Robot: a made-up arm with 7 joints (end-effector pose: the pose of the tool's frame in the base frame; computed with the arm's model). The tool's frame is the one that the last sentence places. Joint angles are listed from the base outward.
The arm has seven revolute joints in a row. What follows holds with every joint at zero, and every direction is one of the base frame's.
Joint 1 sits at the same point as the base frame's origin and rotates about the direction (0.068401, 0.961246, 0.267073).
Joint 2 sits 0.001 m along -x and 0.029 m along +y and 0.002 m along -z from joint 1 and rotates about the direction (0.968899, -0.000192, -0.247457).
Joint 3 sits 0.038 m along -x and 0.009 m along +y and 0.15 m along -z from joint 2 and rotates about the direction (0.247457, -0.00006, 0.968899).
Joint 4 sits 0.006 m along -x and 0.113 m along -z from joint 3 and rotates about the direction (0.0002, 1, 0.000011).
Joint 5 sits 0.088 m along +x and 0.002 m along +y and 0.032 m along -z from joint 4 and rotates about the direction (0.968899, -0.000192, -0.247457).
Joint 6 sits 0.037 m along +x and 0.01 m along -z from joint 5 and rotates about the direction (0.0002, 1, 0.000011).
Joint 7 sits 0.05 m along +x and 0.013 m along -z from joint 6 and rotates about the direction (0.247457, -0.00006, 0.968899).
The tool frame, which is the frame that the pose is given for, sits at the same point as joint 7; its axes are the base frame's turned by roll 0, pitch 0.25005 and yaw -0.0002 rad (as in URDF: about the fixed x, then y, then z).
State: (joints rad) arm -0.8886 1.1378 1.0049 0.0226 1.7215 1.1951 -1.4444
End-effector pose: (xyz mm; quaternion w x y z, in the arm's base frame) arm 93.8 335.3 83.1 0.7707 0.0595 0.2343 0.5896
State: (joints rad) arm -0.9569 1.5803 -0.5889 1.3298 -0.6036 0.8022 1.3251
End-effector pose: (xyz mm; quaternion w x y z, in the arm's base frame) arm 132.0 448.1 15.7 0.1264 0.4304 0.2694 0.8522
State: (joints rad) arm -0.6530 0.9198 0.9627 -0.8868 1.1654 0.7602 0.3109
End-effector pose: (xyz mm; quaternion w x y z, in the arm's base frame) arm 82.5 227.5 47.4 0.2321 0.3394 -0.3739 0.8314
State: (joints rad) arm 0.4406 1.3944 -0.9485 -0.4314 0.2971 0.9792 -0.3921
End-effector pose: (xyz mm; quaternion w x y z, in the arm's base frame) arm -43.4 254.3 -202.4 0.3152 0.5096 0.6821 -0.4191
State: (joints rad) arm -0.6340 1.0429 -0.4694 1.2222 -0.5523 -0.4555 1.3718
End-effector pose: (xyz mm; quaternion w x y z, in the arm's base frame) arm 230.1 357.6 -186.5 0.5898 0.3744 -0.1019 0.7082
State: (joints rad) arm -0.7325 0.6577 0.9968 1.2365 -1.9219 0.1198 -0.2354
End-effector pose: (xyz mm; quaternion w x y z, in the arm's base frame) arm 242.2 317.7 -250.0 0.4513 -0.7793 -0.3177 0.2967
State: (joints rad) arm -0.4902 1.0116 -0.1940 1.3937 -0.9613 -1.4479 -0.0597
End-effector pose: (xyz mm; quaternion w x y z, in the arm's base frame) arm 161.6 368.6 -160.5 0.8491 0.3378 -0.2988 0.2749
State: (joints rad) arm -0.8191 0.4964 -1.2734 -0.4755 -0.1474 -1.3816 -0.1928
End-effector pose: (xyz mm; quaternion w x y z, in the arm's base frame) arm 142.4 -17.4 -148.1 0.3375 -0.2520 -0.6363 -0.6463
